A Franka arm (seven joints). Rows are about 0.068 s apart.
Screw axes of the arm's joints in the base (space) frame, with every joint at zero. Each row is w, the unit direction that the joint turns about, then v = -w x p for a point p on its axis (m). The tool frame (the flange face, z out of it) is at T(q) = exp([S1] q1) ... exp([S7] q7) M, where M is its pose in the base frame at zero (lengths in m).
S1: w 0 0 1 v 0.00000 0.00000 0.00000
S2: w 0 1 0 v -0.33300 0.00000 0.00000
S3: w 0 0 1 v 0.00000 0.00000 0.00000
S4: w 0 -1 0 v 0.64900 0.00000 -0.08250
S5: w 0 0 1 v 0.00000 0.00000 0.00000
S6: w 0 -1 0 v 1.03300 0.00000 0.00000
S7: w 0 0 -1 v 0.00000 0.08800 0.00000
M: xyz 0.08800 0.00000 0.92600 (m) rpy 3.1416 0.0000 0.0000 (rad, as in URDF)
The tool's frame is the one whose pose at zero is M.
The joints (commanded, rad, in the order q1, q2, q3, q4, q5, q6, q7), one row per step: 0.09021, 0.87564, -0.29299, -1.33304, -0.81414, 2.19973, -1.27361; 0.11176, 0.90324, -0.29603, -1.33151, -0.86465, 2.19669, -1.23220; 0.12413, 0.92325, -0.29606, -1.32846, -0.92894, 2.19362, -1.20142; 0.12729, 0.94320, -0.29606, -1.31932, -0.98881, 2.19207, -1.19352; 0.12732, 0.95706, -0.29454, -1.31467, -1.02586, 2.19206, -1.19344; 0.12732, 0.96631, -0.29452, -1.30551, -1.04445, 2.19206, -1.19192; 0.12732, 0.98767, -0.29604, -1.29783, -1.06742, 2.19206, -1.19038; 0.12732, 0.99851, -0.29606, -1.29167, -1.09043, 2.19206, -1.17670; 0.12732, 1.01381, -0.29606, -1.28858, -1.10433, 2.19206, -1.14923; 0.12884, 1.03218, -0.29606, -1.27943, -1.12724, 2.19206, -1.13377
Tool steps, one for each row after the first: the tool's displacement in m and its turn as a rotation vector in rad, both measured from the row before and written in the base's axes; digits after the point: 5 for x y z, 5 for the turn. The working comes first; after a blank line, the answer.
Tool pose at each row, in the base's axes (x y z in m, rotation vector in rad; the steps are taken from these numbers as rounded here): 0.74048, -0.12326, 0.23495, 1.58939, 1.78450, -0.74679; 0.74069, -0.11042, 0.21728, 1.54009, 1.77467, -0.77539; 0.74116, -0.10275, 0.20579, 1.47560, 1.76525, -0.80527; 0.74230, -0.10101, 0.19693, 1.40539, 1.76633, -0.83881; 0.74243, -0.10050, 0.18968, 1.35898, 1.77293, -0.86200; 0.74402, -0.10004, 0.18743, 1.33575, 1.77135, -0.86922; 0.74336, -0.10082, 0.17612, 1.30396, 1.77724, -0.89147; 0.74387, -0.10072, 0.17152, 1.28464, 1.76868, -0.89719; 0.74252, -0.10088, 0.16213, 1.28497, 1.75491, -0.89780; 0.74263, -0.09948, 0.15332, 1.26282, 1.74942, -0.90448

0.00021, 0.01284, -0.01767, -0.04285, 0.00561, 0.02075; 0.00047, 0.00767, -0.01149, -0.05113, 0.00615, 0.03048; 0.00114, 0.00174, -0.00886, -0.04931, 0.01626, 0.03568; 0.00013, 0.00051, -0.00725, -0.02936, 0.01619, 0.02447; 0.00159, 0.00046, -0.00225, -0.01564, 0.00242, 0.01278; -0.00066, -0.00078, -0.01131, -0.02162, 0.01651, 0.01440; 0.00051, 0.00010, -0.00460, -0.01682, -0.00279, 0.00934; -0.00135, -0.00016, -0.00939, -0.00780, -0.00914, -0.00316; 0.00011, 0.00140, -0.00881, -0.01701, 0.00008, 0.01142
